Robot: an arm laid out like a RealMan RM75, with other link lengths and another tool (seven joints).
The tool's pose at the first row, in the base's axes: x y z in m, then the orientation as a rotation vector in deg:
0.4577 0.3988 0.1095 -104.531 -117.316 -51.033
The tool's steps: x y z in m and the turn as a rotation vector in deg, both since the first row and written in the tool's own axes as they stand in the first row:
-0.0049 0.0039 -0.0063 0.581 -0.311 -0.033
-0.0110 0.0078 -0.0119 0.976 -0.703 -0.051
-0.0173 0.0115 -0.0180 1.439 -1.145 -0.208
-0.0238 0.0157 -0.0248 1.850 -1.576 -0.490
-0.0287 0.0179 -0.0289 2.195 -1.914 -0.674
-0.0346 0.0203 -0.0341 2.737 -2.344 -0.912
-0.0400 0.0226 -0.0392 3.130 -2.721 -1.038
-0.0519 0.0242 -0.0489 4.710 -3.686 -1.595
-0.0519 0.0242 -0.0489 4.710 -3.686 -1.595
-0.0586 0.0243 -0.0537 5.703 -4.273 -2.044
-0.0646 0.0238 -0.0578 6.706 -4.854 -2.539
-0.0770 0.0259 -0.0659 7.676 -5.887 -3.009
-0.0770 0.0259 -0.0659 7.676 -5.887 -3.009
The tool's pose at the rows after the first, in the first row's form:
0.4611 0.3912 0.1127 -104.455 -117.582 -50.126
0.4648 0.3831 0.1147 -104.551 -117.863 -49.375
0.4682 0.3745 0.1168 -104.529 -118.327 -48.540
0.4720 0.3653 0.1196 -104.414 -118.915 -47.806
0.4742 0.3590 0.1206 -104.341 -119.334 -47.192
0.4765 0.3512 0.1220 -104.188 -119.874 -46.288
0.4787 0.3439 0.1235 -104.167 -120.251 -45.570
0.4804 0.3286 0.1248 -103.584 -121.476 -43.109
0.4804 0.3286 0.1248 -103.584 -121.476 -43.109
0.4807 0.3204 0.1248 -103.101 -122.324 -41.597
0.4805 0.3131 0.1244 -102.557 -123.205 -40.086
0.4831 0.2984 0.1243 -102.387 -124.304 -38.243
0.4831 0.2984 0.1243 -102.387 -124.304 -38.243

